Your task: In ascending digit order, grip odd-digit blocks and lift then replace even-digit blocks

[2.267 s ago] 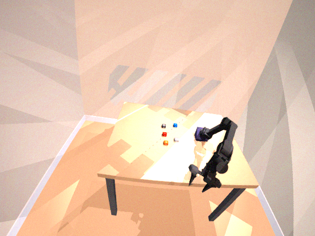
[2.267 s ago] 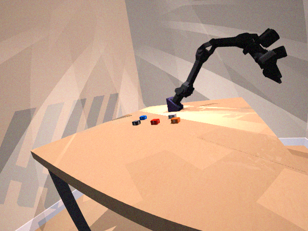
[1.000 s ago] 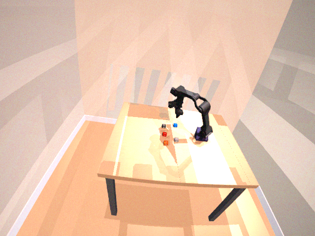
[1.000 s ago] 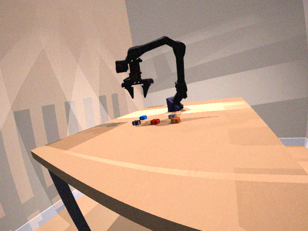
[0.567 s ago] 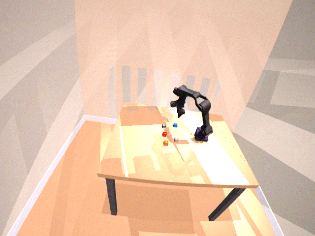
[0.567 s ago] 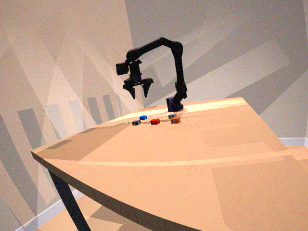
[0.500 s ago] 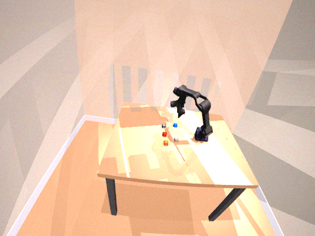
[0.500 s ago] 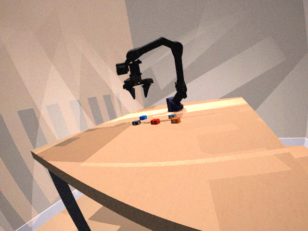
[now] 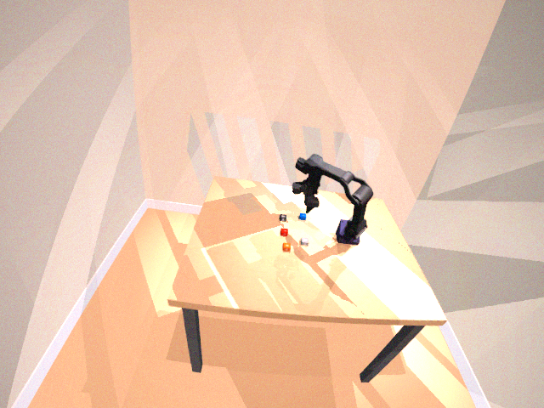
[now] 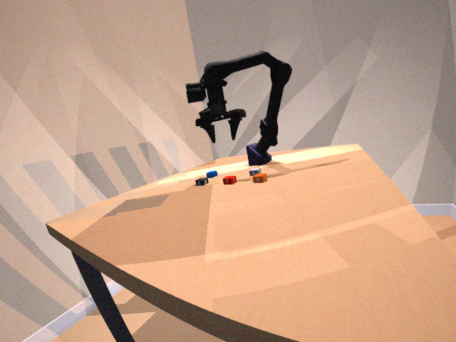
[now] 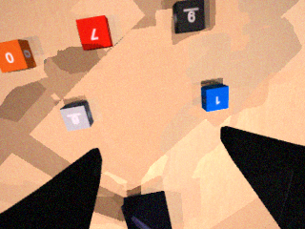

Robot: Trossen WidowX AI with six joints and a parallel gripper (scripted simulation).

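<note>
My gripper tip is now 15 cm to the right of the orange block, 12 cm above it and 7 cm short of it. The rest, counted from my gripper tip: red block (12 cm below, 8 cm ahead, 5 cm to the left); blue block (12 cm below, 9 cm to the right, 1 cm behind); grey block (12 cm below, 10 cm to the left, 2 cm behind).
</note>
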